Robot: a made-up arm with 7 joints.
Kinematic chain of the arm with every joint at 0, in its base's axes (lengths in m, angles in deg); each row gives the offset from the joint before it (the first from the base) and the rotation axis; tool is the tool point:
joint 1: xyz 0 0 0.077 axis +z
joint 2: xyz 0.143 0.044 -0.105 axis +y
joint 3: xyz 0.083 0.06 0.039 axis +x
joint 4: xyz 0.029 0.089 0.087 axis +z
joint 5: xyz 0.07 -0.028 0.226 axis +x
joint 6: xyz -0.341 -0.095 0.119 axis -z
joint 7: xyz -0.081 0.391 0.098 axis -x
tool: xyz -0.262 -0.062 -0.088
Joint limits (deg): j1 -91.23..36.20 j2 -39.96..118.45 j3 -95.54..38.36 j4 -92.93..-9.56 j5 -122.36..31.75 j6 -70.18..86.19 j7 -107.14..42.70
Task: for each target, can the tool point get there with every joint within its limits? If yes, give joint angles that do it. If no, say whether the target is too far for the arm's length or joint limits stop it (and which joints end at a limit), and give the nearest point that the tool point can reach.
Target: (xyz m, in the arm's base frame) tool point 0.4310 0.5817 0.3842
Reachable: yes | joints -44.62 -3.09 -0.43 -31.93 -16.90 9.61 22.45
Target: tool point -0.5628 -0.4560 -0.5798
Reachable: no: joint limits stop it (at a limit: joint 1, joint 3, joint 4, joint 5, joint 7) | nearest point -0.5340 -0.2838 -0.5003 | short by 0.192 m
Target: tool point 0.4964 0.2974 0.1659
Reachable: yes | joints -42.51 80.76 -4.68 -18.77 -69.09 32.48 22.82
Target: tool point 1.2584 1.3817 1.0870
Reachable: no: too far | nearest point 0.7774 0.8536 0.6192 | short by 0.854 m
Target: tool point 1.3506 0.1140 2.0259
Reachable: no: too far | nearest point 0.7596 0.0641 0.9908 | short by 1.193 m
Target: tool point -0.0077 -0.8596 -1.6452
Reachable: no: too far | nearest point 0.1214 -0.6837 -0.8801 | short by 0.796 m
